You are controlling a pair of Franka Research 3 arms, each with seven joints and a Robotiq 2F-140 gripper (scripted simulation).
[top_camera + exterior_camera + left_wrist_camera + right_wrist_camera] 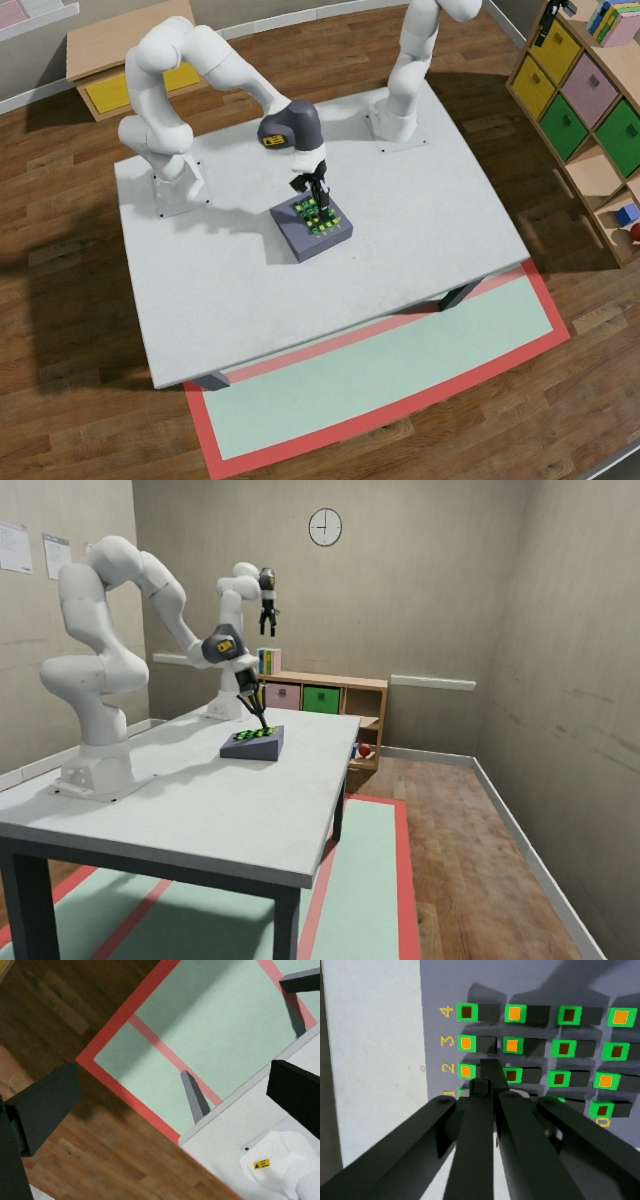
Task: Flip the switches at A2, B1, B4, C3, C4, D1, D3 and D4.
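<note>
Right now my right hand is 20 mm past the B1 switch, 20 mm to the right of it and 40 mm above it. From my right hand the other things lie so: A3 switch 30 mm ahead, 20 mm to the right, 30 mm below; B2 switch 10 mm behind, 40 mm below; A2 switch 30 mm ahead, 10 mm to the left, 30 mm below.
</note>
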